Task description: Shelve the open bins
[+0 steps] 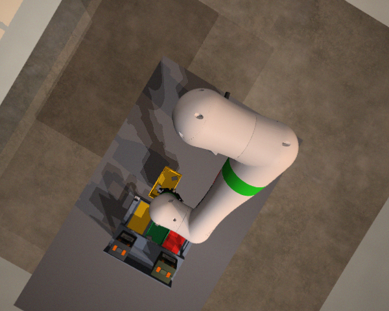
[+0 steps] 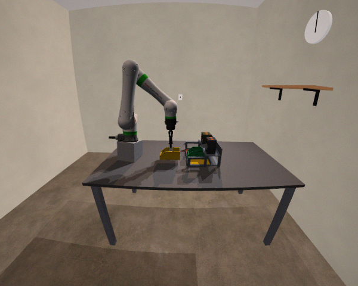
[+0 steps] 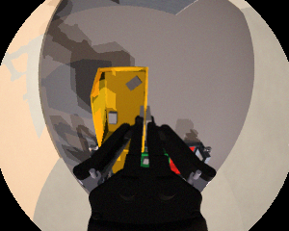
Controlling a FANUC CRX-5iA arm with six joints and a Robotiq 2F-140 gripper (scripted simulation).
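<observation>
My gripper is now 10 mm past the yellow bin, 50 mm to the left of it and 40 mm above it. Also, from my hand: green bin: 240 mm ahead, 70 mm below; yellow-marked place: 220 mm ahead, 120 mm to the right, 100 mm below; red mark: 260 mm ahead, 100 mm to the left, 100 mm below.
</observation>
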